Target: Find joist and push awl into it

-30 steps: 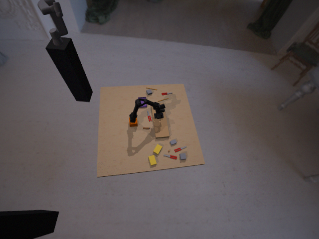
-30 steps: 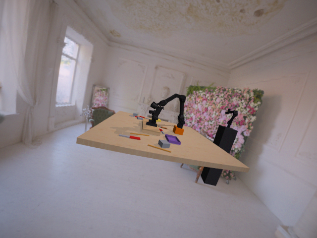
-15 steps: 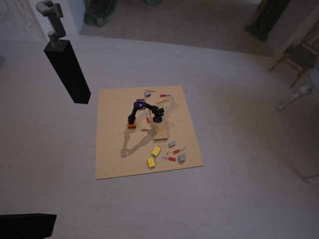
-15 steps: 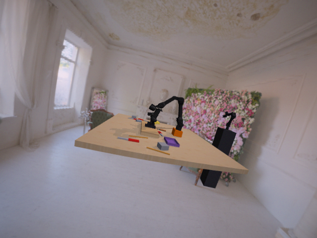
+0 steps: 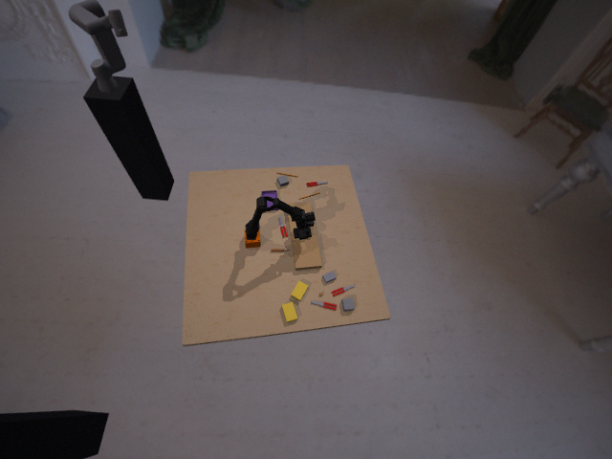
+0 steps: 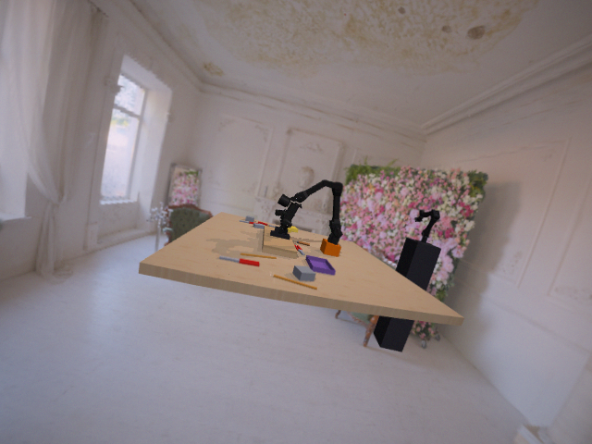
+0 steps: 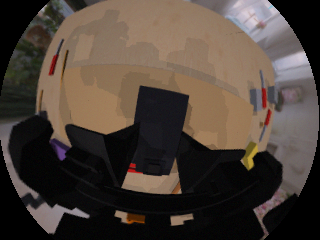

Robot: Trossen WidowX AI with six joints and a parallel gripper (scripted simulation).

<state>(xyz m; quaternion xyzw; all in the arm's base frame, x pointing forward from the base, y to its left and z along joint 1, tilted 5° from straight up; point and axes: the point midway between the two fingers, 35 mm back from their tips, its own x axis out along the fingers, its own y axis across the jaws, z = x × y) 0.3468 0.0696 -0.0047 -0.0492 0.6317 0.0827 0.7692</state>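
Right now my gripper tip is 270 mm to the right of the purple tray, 260 mm past it and 50 mm above it. Round my gripper tip: stud finder: 20 mm behind, 20 mm above; awl: 140 mm behind, 130 mm to the right, 60 mm below.
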